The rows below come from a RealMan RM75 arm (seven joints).
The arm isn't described. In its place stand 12 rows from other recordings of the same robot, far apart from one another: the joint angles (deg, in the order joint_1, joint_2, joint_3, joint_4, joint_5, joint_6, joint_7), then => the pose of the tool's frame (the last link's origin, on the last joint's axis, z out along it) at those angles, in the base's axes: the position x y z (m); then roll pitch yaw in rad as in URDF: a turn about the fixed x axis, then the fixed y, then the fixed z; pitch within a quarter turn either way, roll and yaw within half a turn.
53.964 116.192 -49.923 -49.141 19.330 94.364 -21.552 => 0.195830 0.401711 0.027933 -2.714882 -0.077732 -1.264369
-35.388 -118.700 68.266 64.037 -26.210 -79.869 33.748 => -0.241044 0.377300 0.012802 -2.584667 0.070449 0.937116
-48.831 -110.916 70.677 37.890 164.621 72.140 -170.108 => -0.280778 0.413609 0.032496 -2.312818 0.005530 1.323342
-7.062 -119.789 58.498 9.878 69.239 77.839 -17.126 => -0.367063 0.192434 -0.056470 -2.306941 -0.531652 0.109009
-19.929 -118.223 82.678 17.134 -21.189 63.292 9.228 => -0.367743 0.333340 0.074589 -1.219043 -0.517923 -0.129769
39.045 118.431 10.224 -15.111 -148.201 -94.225 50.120 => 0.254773 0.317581 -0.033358 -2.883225 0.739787 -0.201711
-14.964 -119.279 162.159 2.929 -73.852 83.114 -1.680 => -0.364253 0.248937 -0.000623 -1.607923 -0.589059 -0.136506
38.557 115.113 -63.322 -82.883 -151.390 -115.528 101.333 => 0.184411 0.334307 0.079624 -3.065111 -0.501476 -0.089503
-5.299 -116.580 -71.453 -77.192 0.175 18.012 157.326 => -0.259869 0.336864 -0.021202 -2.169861 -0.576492 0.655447
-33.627 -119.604 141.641 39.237 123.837 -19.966 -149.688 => -0.199478 0.349742 -0.150895 -2.314401 -0.267315 0.099273
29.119 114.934 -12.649 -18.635 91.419 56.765 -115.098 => 0.376095 0.367829 0.077839 -2.041092 1.089270 -0.414033
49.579 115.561 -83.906 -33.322 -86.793 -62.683 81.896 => 0.121871 0.405763 -0.067288 -2.948965 0.352078 -0.072585
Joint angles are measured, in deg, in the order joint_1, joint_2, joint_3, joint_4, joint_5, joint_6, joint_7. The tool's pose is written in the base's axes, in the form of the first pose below.
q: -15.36 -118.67 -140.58 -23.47 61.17 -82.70 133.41
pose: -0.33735 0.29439 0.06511 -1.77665 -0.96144 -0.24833
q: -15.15 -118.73 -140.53 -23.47 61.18 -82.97 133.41
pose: -0.33754 0.29285 0.06462 -1.77718 -0.96309 -0.24929
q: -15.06 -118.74 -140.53 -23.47 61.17 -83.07 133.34
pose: -0.33774 0.29222 0.06461 -1.77684 -0.96476 -0.24954
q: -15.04 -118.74 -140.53 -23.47 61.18 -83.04 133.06
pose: -0.33791 0.29213 0.06458 -1.77871 -0.96942 -0.24660
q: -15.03 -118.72 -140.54 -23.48 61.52 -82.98 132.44
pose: -0.33807 0.29201 0.06393 -1.79195 -0.97773 -0.23418
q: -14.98 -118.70 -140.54 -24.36 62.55 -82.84 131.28
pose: -0.33703 0.29285 0.06451 -1.82066 -0.97976 -0.21598
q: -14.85 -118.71 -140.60 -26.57 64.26 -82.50 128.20
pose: -0.33458 0.29514 0.06789 -1.86789 -0.99186 -0.18573
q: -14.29 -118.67 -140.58 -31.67 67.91 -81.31 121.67
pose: -0.33124 0.29910 0.07640 -1.97205 -1.00262 -0.10240
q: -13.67 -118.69 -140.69 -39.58 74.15 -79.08 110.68
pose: -0.32627 0.30564 0.08885 -2.14730 -1.00813 0.06700
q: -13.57 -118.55 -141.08 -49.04 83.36 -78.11 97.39
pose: -0.31687 0.31238 0.10270 -2.35847 -0.96583 0.27485
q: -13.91 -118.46 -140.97 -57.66 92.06 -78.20 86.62
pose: -0.30559 0.31790 0.11375 -2.48276 -0.88175 0.40852
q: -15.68 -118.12 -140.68 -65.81 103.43 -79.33 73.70
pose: -0.29322 0.32612 0.12119 -2.59698 -0.76564 0.56939
